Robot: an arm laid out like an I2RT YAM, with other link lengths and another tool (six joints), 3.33 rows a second.
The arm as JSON. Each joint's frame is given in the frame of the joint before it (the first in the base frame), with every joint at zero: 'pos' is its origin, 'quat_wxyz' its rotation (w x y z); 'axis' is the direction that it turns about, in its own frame. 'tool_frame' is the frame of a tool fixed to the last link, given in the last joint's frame.
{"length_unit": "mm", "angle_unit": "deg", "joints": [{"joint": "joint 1", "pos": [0.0, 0.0, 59.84], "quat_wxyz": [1.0, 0.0, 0.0, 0.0], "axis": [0.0, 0.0, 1.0]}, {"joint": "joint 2", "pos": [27.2, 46.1, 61.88], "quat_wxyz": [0.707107, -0.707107, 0.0, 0.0], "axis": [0.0, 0.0, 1.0]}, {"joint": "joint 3", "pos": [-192.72, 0.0, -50.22], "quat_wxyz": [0.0, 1.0, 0.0, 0.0], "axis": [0.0, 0.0, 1.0]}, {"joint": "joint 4", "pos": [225.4, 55.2, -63.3], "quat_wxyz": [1.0, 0.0, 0.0, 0.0], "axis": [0.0, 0.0, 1.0]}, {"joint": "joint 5", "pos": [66.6, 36.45, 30.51], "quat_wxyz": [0.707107, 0.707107, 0.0, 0.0], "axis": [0.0, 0.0, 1.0]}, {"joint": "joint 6", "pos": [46.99, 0.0, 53.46], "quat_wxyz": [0.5, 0.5, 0.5, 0.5], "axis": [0.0, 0.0, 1.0]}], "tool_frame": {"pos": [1.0, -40.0, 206.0], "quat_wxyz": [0.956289, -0.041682, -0.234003, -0.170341]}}
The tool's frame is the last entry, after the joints.
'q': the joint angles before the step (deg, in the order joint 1, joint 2, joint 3, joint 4, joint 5, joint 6). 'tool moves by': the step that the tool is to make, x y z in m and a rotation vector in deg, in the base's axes. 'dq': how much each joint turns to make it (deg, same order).
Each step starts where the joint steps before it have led.
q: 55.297 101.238 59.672 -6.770 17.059 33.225
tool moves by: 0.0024 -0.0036 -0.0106 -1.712 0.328 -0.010
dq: -0.391 1.994 0.683 -0.048 0.287 -0.789
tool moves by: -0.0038 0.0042 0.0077 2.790 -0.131 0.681
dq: -0.131 -2.589 -2.683 2.337 -1.661 0.400
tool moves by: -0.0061 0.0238 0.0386 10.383 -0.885 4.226
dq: -1.796 -7.378 -5.826 7.404 -8.080 -0.148
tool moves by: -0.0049 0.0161 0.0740 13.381 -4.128 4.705
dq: -2.982 -11.128 -6.901 8.834 -9.191 0.268
